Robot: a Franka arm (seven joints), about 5 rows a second.
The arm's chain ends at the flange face. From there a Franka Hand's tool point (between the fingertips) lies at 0.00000 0.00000 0.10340 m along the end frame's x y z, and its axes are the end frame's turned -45 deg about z.
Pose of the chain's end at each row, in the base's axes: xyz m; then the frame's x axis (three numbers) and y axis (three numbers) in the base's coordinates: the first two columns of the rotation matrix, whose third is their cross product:
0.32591 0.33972 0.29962 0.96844 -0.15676 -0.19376 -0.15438 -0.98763 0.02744
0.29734 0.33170 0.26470 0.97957 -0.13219 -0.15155 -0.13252 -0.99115 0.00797
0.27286 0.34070 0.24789 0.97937 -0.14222 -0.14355 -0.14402 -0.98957 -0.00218
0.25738 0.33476 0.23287 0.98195 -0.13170 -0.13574 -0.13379 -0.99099 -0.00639
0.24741 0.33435 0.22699 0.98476 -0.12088 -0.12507 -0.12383 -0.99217 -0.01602
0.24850 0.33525 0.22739 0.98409 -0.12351 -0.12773 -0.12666 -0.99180 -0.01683
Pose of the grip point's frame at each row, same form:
0.30568 0.34007 0.19822 0.79395 0.58751 -0.15641 0.57563 -0.80921 -0.11761
0.28170 0.33297 0.16250 0.78637 0.60738 -0.11280 0.59895 -0.79432 -0.10153
0.25820 0.34306 0.14556 0.79436 0.59917 -0.09996 0.59068 -0.80030 -0.10305
0.24356 0.33729 0.13043 0.78895 0.60761 -0.09146 0.59974 -0.79386 -0.10050
0.23478 0.33758 0.12442 0.78389 0.61610 -0.07711 0.60877 -0.78705 -0.09977
0.23562 0.33864 0.12485 0.78542 0.61397 -0.07842 0.60629 -0.78864 -0.10222

